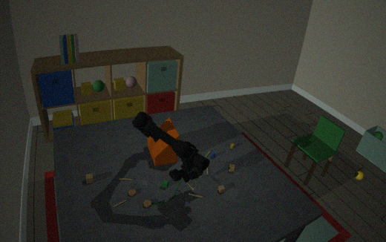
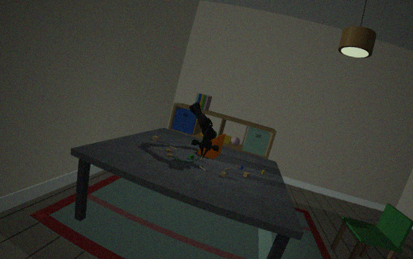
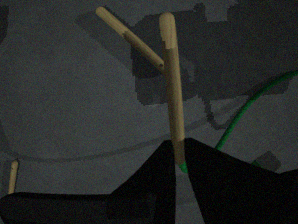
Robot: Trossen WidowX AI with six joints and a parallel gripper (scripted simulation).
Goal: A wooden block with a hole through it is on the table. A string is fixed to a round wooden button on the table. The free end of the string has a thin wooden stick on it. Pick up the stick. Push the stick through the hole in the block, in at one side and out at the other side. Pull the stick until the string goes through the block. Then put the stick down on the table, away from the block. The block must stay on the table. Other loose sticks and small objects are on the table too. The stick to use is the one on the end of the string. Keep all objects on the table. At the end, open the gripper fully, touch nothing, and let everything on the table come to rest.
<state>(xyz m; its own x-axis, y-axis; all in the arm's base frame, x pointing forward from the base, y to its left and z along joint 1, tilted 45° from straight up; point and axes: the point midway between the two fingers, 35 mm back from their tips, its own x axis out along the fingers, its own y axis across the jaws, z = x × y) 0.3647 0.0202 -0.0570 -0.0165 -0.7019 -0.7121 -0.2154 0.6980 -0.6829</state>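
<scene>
Right now my gripper tip is 6 cm above the loose stick, 5 cm short of it and 2 cm to the right of it. Round my gripper tip: green block: 10 cm to the right, 6 cm behind, 4 cm below; then yellow piece: 43 cm to the left, 27 cm behind, 4 cm below.
</scene>
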